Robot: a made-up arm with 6 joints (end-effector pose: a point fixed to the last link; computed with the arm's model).
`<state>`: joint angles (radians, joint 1 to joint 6).
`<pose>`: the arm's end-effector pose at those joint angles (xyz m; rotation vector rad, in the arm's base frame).
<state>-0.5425 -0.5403 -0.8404 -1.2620 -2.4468 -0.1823</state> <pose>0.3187 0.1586 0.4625 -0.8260 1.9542 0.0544</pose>
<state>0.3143 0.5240 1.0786 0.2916 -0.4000 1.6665</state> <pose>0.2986 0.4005 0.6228 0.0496 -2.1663 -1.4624</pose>
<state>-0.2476 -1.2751 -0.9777 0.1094 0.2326 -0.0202</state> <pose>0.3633 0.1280 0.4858 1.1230 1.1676 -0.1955</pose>
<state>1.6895 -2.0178 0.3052 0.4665 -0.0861 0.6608</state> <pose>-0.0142 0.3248 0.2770 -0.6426 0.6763 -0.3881</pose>
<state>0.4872 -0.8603 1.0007 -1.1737 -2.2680 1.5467</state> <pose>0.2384 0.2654 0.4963 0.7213 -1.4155 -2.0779</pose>
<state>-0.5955 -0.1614 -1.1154 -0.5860 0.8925 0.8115</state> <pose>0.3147 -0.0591 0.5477 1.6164 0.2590 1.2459</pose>
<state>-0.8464 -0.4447 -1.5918 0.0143 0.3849 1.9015</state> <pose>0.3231 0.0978 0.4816 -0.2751 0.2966 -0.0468</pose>
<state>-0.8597 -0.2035 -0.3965 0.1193 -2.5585 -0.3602</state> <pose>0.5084 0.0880 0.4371 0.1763 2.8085 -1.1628</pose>
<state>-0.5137 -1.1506 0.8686 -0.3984 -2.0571 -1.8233</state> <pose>0.3582 -0.0690 0.2976 -0.4674 -0.7917 2.0899</pose>
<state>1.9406 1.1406 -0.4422 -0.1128 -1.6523 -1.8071</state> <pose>-0.1964 0.2382 0.6129 1.2411 -2.6802 0.8227</pose>
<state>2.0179 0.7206 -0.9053 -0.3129 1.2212 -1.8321</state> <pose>-0.2760 0.0221 0.5342 -0.3565 -0.3164 1.6727</pose>
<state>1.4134 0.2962 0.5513 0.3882 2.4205 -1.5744</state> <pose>-0.2433 0.1669 0.5314 -2.4437 0.2133 0.4559</pose>
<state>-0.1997 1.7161 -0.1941 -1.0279 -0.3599 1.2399</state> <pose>0.3767 -0.0498 0.5497 0.9397 -0.9475 2.8052</pose>
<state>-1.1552 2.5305 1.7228 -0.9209 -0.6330 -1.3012</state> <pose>0.1618 -0.1078 0.6647 0.9448 -2.3458 -0.4439</pose>
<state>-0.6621 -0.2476 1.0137 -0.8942 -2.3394 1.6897</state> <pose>0.4251 -0.0573 0.5641 -0.3360 0.8282 2.5960</pose>
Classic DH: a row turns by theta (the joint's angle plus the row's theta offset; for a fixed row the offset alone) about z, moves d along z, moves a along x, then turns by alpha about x. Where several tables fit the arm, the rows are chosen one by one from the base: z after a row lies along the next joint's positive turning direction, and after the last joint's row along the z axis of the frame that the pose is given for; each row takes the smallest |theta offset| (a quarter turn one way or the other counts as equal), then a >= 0, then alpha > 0; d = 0 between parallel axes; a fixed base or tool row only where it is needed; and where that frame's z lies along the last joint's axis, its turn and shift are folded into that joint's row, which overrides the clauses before.
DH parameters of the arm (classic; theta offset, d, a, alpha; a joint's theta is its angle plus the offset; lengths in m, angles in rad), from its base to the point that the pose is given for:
base (fixed): 0.7854 1.4311 0.0335 -0.0705
joint 1: 0.7866 -0.9186 0.1065 1.6206
joint 2: -1.3747 0.2237 0.0345 -1.6109
joint 3: 0 0.166 0.0342 -1.5307
joint 4: -1.4246 -0.012 -0.0057 -1.5708
joint 5: -1.5435 -0.0535 -0.0345 2.1013
joint 6: 0 0.0789 -0.0961 -2.1013
tool (fixed): 1.5435 0.0369 0 0

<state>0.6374 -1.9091 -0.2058 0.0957 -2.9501 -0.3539</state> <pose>0.1939 0.0346 0.2535 1.4941 -0.3773 2.5141</pose>
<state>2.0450 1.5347 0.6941 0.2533 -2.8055 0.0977</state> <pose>-0.0593 0.1023 0.7748 1.7286 0.8650 -1.1062</pose>
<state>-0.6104 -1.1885 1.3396 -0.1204 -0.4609 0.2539</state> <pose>0.3417 -0.1575 0.2837 -1.8663 -0.8156 1.2111</pose>
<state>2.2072 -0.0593 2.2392 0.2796 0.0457 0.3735</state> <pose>-0.2428 -0.0475 0.3195 -1.1851 1.0238 -2.1429</pose>
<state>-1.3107 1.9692 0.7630 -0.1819 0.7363 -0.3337</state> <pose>0.2721 -0.2154 0.5735 -0.9449 -0.6123 -1.2604</pose>
